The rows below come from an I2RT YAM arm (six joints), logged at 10 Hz.
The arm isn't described. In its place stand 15 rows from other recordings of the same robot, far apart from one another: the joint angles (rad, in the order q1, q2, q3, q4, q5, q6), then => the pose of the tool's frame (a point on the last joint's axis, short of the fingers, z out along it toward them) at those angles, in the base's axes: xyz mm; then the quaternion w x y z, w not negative.
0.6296, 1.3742, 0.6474, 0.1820, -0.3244, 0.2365 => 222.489, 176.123, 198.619, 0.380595, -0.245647, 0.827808, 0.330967
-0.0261, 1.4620, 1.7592, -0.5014, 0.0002, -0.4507 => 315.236, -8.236, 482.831, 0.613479, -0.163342, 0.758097, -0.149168
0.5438, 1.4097, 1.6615, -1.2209, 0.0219, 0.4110 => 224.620, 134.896, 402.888, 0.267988, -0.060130, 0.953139, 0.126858
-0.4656, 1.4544, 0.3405, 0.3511, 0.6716, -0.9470 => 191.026, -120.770, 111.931, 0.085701, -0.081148, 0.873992, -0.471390
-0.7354, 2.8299, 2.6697, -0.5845, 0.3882, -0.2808 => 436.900, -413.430, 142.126, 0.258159, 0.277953, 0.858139, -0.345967
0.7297, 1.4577, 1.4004, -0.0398, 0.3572, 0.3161 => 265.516, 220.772, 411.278, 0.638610, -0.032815, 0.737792, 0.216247
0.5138, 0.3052, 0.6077, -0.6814, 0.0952, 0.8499 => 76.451, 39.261, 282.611, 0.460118, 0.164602, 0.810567, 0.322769
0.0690, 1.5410, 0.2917, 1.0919, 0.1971, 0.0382 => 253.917, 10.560, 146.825, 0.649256, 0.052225, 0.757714, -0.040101
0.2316, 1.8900, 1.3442, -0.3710, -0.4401, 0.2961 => 393.634, 108.414, 203.976, 0.248698, -0.040275, 0.925955, 0.281308
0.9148, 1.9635, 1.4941, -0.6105, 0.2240, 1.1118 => 261.175, 326.353, 204.217, 0.219752, 0.121822, 0.956608, 0.147547
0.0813, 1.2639, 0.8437, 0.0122, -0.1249, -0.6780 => 287.442, 27.871, 276.625, 0.539239, -0.340935, 0.761974, -0.111266
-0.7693, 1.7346, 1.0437, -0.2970, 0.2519, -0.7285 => 245.130, -249.713, 173.523, 0.126874, 0.055471, 0.949308, -0.282208
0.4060, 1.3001, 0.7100, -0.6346, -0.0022, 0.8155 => 205.335, 88.356, 178.312, 0.140436, 0.200100, 0.964526, 0.099633
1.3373, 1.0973, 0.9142, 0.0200, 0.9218, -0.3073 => 84.440, 232.462, 347.334, 0.671445, -0.304426, 0.675570, -0.009597
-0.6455, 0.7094, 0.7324, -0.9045, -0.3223, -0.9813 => 112.052, -70.273, 267.921, 0.338851, -0.208697, 0.906877, -0.138567
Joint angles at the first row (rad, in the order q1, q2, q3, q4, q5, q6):
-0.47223, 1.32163, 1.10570, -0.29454, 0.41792, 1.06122
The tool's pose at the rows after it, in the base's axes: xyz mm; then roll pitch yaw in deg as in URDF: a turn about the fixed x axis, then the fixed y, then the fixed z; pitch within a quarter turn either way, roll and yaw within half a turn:
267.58 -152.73 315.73 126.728 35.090 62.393
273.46 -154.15 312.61 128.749 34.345 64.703
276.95 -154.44 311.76 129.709 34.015 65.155
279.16 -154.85 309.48 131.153 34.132 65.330
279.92 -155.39 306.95 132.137 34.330 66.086
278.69 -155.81 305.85 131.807 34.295 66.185
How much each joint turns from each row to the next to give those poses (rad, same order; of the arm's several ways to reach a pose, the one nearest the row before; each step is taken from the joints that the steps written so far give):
-0.00640, 0.03537, 0.01215, -0.01505, -0.06425, -0.00148
0.00228, 0.02832, 0.02128, -0.02252, -0.02187, 0.00108
0.00445, 0.01617, 0.01570, -0.01625, 0.00207, 0.00813
0.00343, 0.01404, 0.01029, -0.01912, 0.01353, 0.00629
-0.00053, 0.00650, -0.00040, -0.00508, -0.00091, -0.00605
-0.00371, -0.00499, -0.01053, 0.01182, -0.00754, -0.00466

